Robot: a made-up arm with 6 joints.
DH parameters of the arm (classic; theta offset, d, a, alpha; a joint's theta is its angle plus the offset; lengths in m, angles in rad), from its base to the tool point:
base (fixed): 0 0.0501 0.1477 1.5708
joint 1: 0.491 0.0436 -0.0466 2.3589
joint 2: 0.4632 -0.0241 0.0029 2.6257
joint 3: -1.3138 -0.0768 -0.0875 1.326
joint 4: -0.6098 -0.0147 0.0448 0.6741
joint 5: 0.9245 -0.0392 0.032 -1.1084
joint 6: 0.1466 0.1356 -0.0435 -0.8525
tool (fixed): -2.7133 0.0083 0 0
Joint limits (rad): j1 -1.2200..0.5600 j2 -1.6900..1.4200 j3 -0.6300..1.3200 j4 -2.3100..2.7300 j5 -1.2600..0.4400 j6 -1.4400..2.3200
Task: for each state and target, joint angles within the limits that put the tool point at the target. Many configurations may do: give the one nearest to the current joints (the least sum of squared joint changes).
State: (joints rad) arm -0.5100 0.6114 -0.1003 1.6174 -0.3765 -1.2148
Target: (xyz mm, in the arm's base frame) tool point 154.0 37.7 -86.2
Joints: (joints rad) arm -1.1542 1.0168 -0.5939 1.6076 -0.0676 -1.0387
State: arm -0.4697 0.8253 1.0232 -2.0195 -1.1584 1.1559
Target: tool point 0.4 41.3 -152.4
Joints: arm 0.4285 0.4762 1.0555 -1.8594 -1.2600 1.3328
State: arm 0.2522 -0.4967 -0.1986 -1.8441 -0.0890 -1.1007
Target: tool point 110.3 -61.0 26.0
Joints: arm -0.1276 -0.6760 -0.0488 -1.4061 0.3011 -1.3520
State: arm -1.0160 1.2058 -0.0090 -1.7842 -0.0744 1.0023
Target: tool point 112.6 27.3 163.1
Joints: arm -1.2200 1.1868 0.6780 -1.6019 -0.1400 1.1968
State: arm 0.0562 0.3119 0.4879 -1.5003 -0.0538 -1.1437
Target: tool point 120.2 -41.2 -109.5
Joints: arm 0.4296 0.2350 0.4703 -1.7420 -0.2923 -1.2278
